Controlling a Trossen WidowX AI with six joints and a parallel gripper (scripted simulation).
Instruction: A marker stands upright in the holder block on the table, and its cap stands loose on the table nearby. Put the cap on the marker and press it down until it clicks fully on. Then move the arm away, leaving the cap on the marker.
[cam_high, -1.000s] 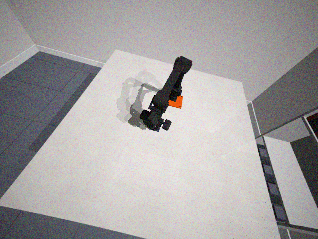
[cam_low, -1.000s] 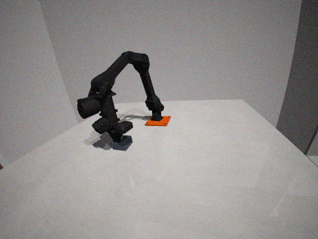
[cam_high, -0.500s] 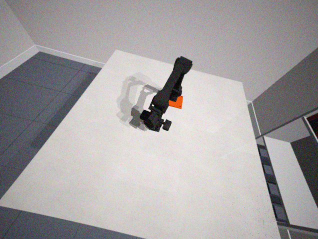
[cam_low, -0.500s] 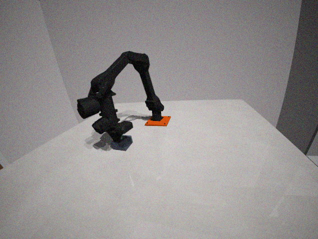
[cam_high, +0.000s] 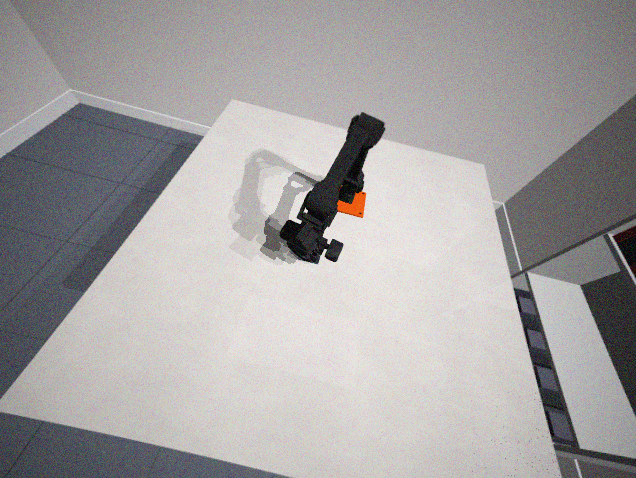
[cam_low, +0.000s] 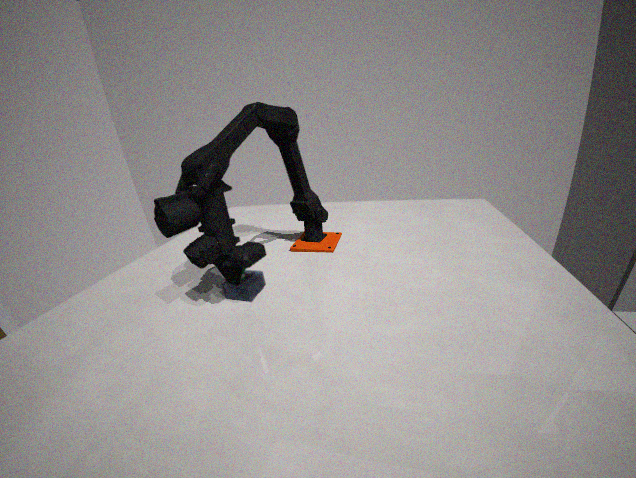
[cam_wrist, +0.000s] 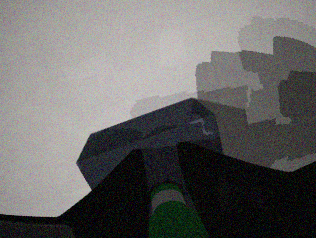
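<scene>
Right now my gripper tip is 3 cm past the green cap and 5 cm below it.
</scene>
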